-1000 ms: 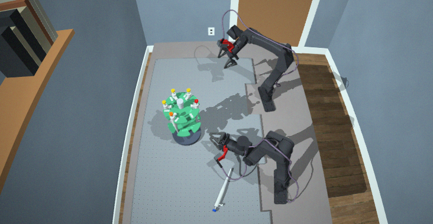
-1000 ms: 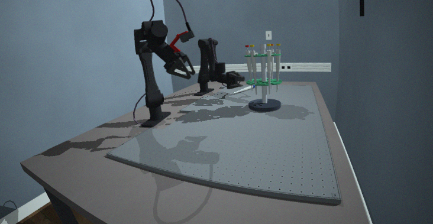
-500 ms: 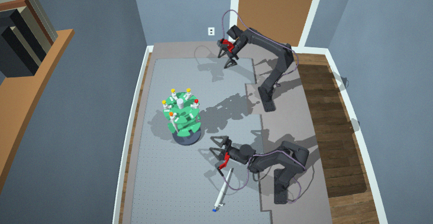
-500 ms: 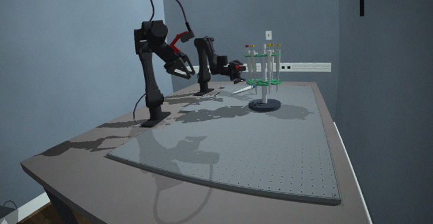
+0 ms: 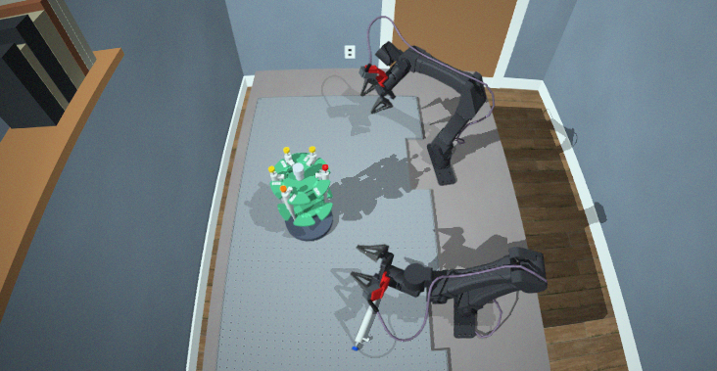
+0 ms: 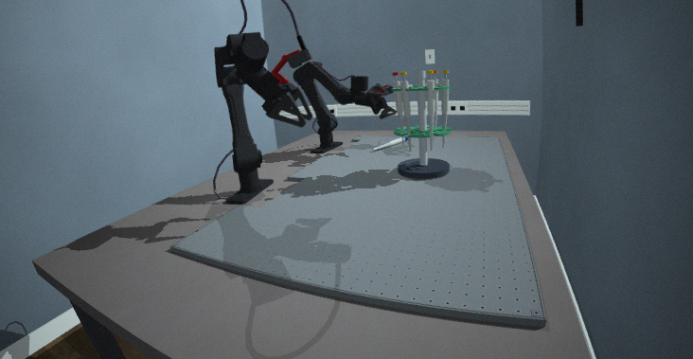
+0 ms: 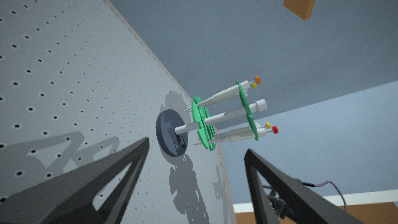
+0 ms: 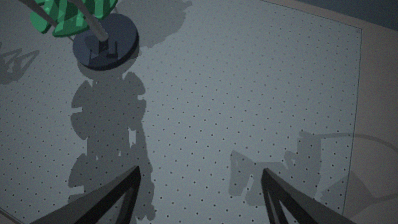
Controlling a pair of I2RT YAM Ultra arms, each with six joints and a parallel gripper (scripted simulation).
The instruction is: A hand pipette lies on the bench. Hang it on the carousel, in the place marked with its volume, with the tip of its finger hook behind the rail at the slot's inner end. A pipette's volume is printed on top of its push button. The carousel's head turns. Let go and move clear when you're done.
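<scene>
Right now my left hand is 19 cm above the white hand pipette, 12 cm to the right of it and 5 cm past it.
</scene>
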